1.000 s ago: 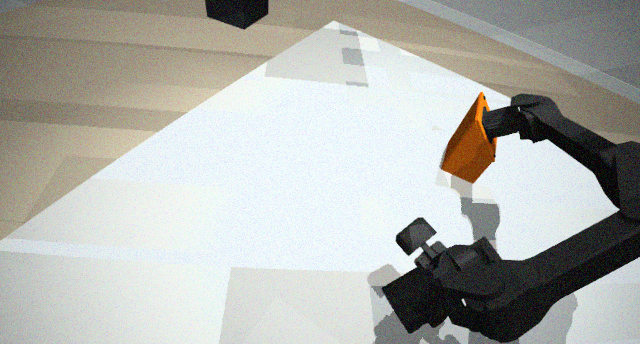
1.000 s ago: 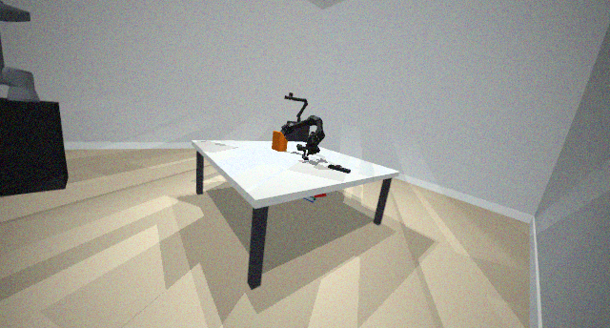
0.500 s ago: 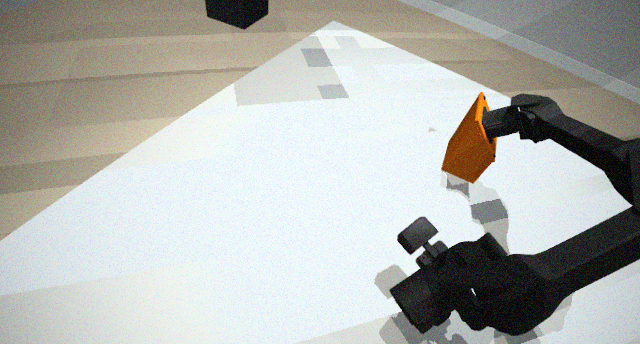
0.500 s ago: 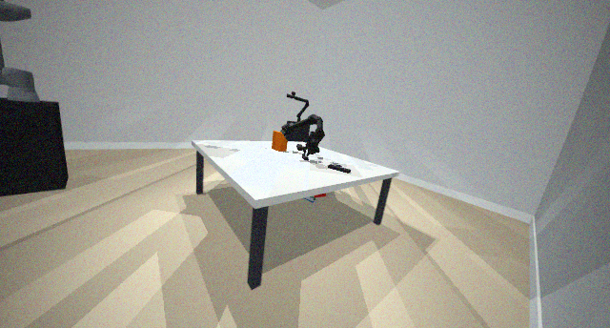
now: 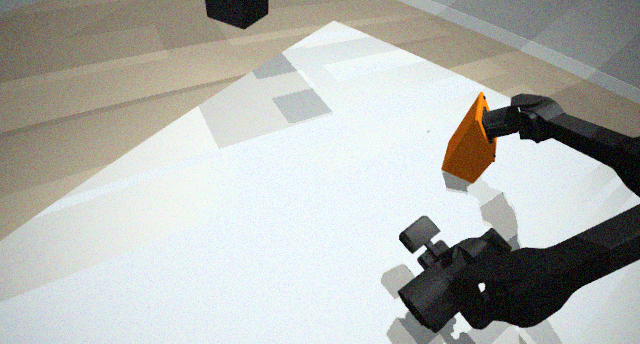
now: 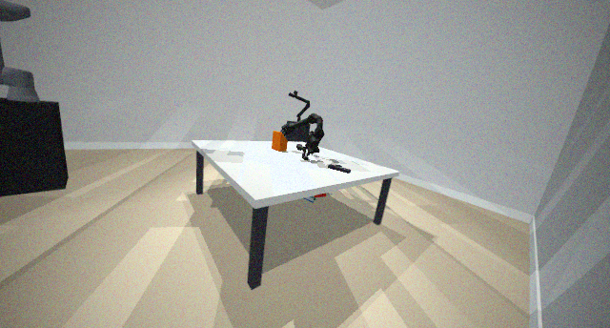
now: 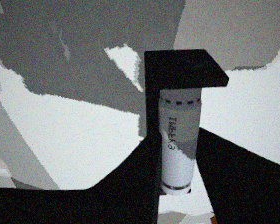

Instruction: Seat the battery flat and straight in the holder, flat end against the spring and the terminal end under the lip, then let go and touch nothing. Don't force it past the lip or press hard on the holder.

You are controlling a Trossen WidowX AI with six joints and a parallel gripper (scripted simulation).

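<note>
My gripper tip is 10 mm below the battery. Round my gripper tip: black remote control 320 mm ahead, 20 mm to the left.
</note>
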